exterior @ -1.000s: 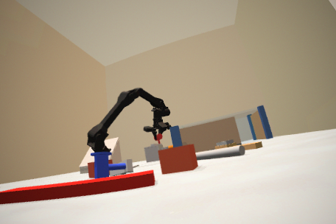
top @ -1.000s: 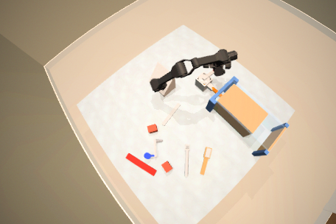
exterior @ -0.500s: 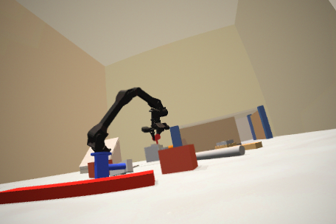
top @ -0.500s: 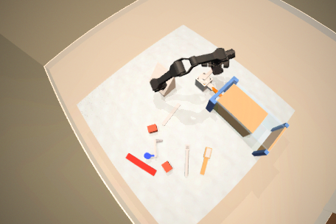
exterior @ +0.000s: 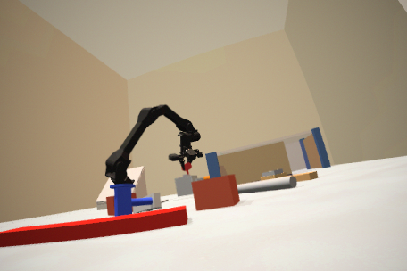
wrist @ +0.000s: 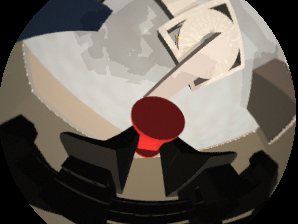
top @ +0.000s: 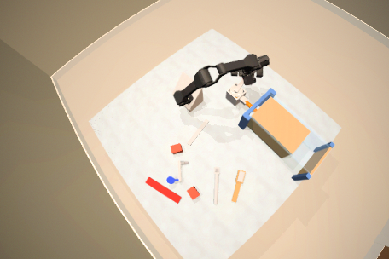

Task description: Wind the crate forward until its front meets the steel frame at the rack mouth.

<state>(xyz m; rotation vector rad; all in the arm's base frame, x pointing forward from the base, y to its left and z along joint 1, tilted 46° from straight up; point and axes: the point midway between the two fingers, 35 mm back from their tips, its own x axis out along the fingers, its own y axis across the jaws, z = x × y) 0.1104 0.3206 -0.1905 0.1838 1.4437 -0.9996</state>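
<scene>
My gripper tip is 50 mm to the left of the winch handle, 30 mm above it and 20 mm short of it. The rest, counted from my gripper tip: grey winch: 110 mm to the right, 100 mm below, 30 mm ahead; red knob: 10 mm to the right, 10 mm ahead; blue frame post: 200 mm ahead, 90 mm to the right, 30 mm below.
</scene>
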